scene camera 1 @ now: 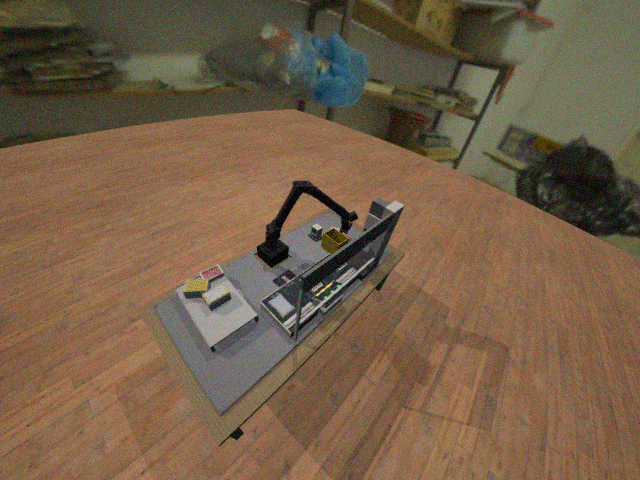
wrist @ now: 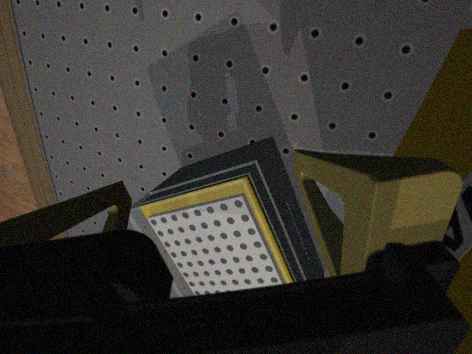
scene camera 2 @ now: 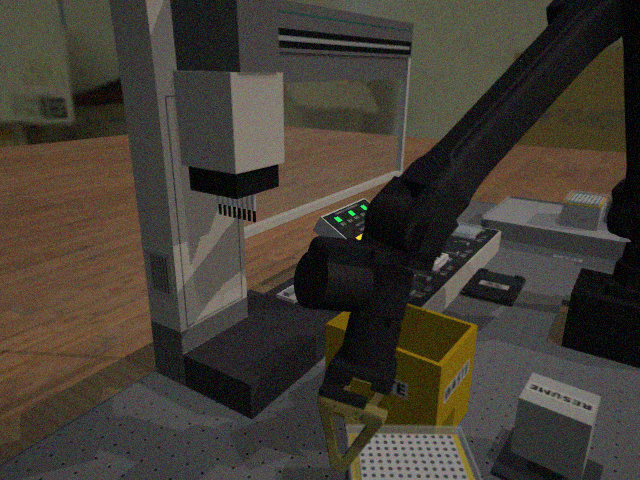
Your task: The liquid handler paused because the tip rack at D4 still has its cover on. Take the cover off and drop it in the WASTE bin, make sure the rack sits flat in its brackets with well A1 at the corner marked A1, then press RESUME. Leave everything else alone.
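Pixels of known places: gripper, between the fingertips: (scene camera 1: 345, 234) (wrist: 207, 176) (scene camera 2: 345, 449); arm's base, origin of its link: (scene camera 1: 271, 246) (scene camera 2: 639, 292).
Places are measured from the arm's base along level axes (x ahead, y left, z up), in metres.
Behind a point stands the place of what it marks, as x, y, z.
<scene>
A tip rack (scene camera 2: 413, 454) @(0.112, 0.567, -0.017) (wrist: 220, 240) @(0.149, 0.578, -0.017) with a white perforated top and yellow rim sits beside the yellow WASTE bin (scene camera 1: 330, 246) @(0.217, 0.385, -0.024) (scene camera 2: 421, 379) @(0.143, 0.496, 0.021) (wrist: 450, 100) @(0.249, 0.503, -0.057). A clear, pale-edged outline surrounds its top in scene camera 2; dark walls show around it in the wrist view. My gripper (scene camera 1: 345, 230) @(0.177, 0.598, -0.029) (scene camera 2: 341, 458) @(0.177, 0.598, -0.029) (wrist: 207, 176) @(0.177, 0.598, -0.029) is open and empty, its fingers on either side of the rack's far end in the wrist view. The rack's near end is hidden by the gripper body. The RESUME block (scene camera 1: 316, 231) @(0.045, 0.386, 0.001) (scene camera 2: 555, 421) @(0.011, 0.445, 0.005) stands near the bin. D4 and A1 markings are not legible.
The liquid handler's tower and pipette head (scene camera 2: 232, 118) @(0.376, 0.565, 0.307) stand behind the bin. A panel with green lights (scene camera 2: 351, 213) @(0.559, 0.066, 0.047) and a long deck lie farther off. A dark pad (scene camera 1: 284, 279) @(0.246, -0.052, -0.084) (scene camera 2: 493, 285) @(0.252, -0.040, -0.080) lies near the arm base. A raised grey platform (scene camera 1: 222, 325) @(0.355, -0.525, -0.027) (scene camera 2: 522, 214) @(0.336, -0.454, -0.028) holds several boxes.
</scene>
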